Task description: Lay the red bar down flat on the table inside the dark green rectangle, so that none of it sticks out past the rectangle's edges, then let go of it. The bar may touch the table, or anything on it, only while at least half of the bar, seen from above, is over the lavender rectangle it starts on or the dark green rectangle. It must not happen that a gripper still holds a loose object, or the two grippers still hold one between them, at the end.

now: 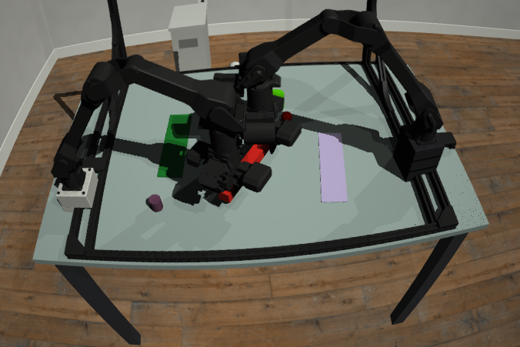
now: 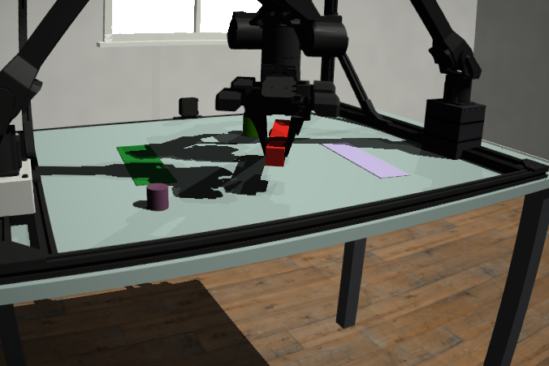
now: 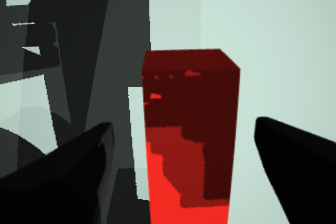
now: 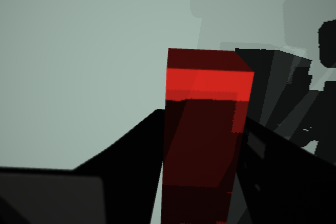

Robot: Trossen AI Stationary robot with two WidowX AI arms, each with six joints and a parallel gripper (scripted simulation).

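Now: the red bar 6 cm ahead of my left hand, 4 cm to the right of it and 3 cm below it. From my left hand the other things lie so: bright green cylinder 24 cm behind, 7 cm to the left, 7 cm below; then dark red ball 17 cm behind, 9 cm to the left, 8 cm below; then lavender rectangle 18 cm to the left, 10 cm below, 2 cm ahead.
Now: the red bar 6 cm behind my right hand, 4 cm to the left of it and 3 cm below it. The rest, counted from my right hand: purple cylinder 1 cm behind, 19 cm to the right, 8 cm below; dark green rectangle 24 cm behind, 15 cm to the right, 10 cm below; lavender rectangle 10 cm behind, 27 cm to the left, 10 cm below.
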